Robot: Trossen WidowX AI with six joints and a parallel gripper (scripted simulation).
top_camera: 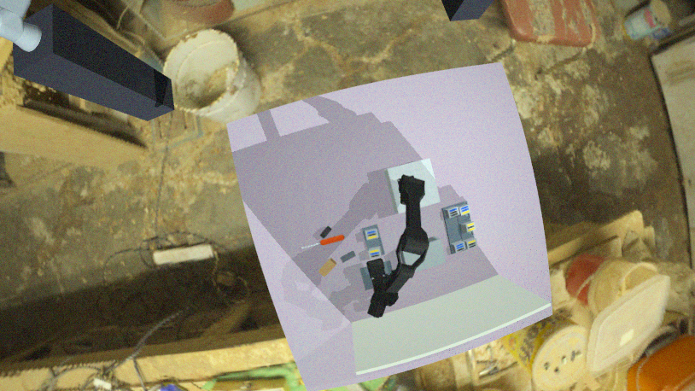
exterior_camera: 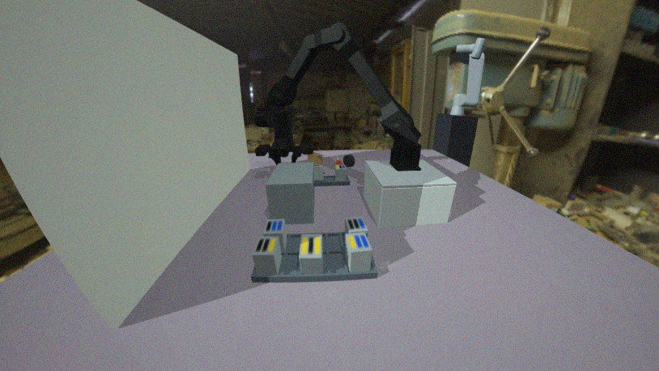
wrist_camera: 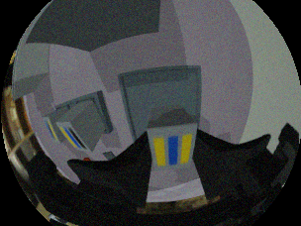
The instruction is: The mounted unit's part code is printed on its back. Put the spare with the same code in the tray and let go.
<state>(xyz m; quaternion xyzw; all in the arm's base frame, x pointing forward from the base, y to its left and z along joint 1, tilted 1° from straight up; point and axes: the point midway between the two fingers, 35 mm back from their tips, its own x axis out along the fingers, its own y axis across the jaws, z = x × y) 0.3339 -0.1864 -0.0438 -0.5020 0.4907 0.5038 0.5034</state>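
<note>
Now: gripper tip 2 cm above the tray. From my gripper tip the other things lie so: brown block: 9 cm behind, 18 cm to the right; then pale wall: 18 cm ahead, 20 cm to the left, 20 cm above; then mounted unit: 5 cm behind, 20 cm to the left, 2 cm above.
</note>
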